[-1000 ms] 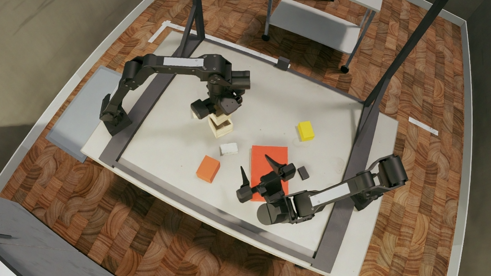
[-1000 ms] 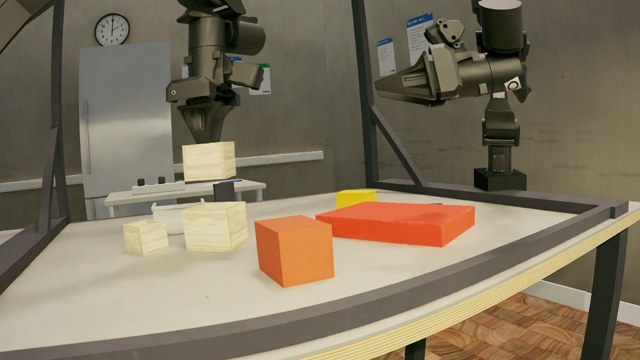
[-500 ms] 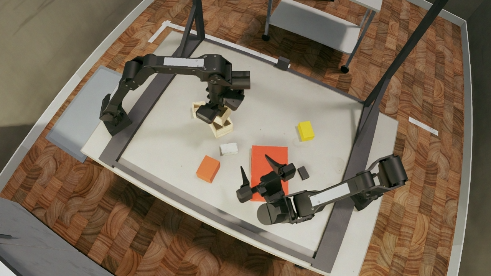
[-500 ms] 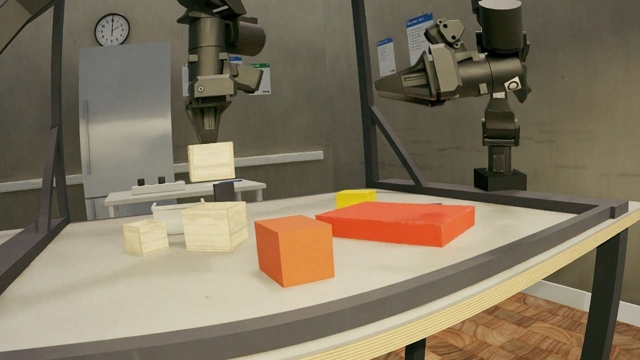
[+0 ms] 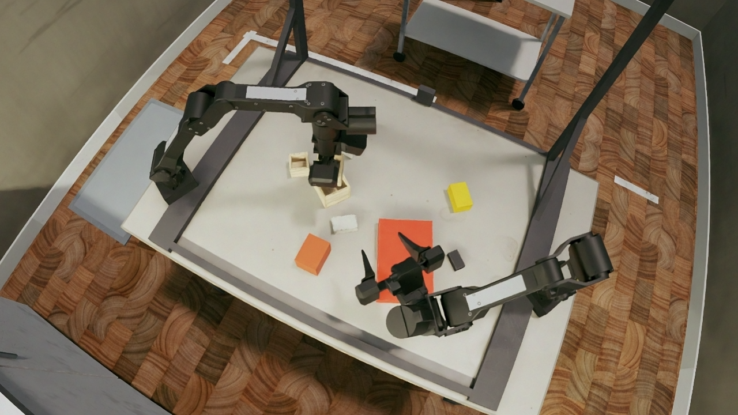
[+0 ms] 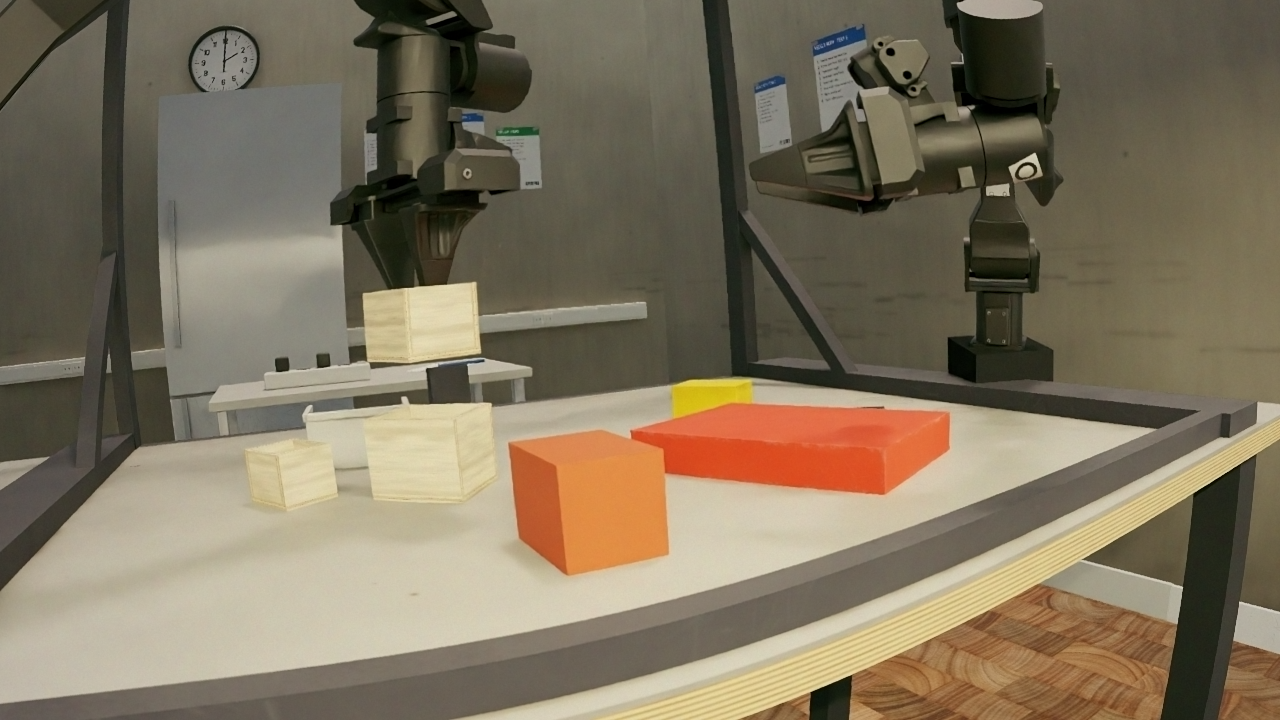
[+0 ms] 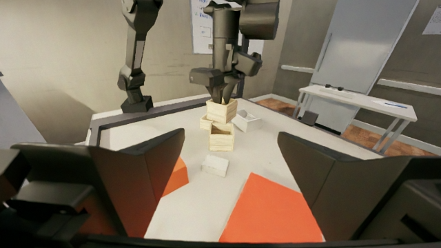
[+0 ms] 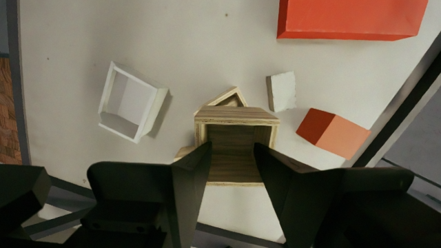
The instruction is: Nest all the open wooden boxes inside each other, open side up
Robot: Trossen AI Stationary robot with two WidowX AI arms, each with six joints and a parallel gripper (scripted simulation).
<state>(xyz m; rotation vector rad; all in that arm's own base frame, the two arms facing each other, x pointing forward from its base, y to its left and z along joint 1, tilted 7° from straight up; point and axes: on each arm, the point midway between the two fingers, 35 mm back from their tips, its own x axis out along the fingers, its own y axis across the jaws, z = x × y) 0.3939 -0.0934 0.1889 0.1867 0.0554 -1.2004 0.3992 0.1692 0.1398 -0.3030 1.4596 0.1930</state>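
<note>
Now: right hand 5 cm above the medium wooden box. Also, from my right hand: small wooden box: 4 cm behind, 11 cm to the right, 16 cm below; then white tray: 17 cm behind, 1 cm to the right, 14 cm below; then largest wooden box: 15 cm below.
</note>
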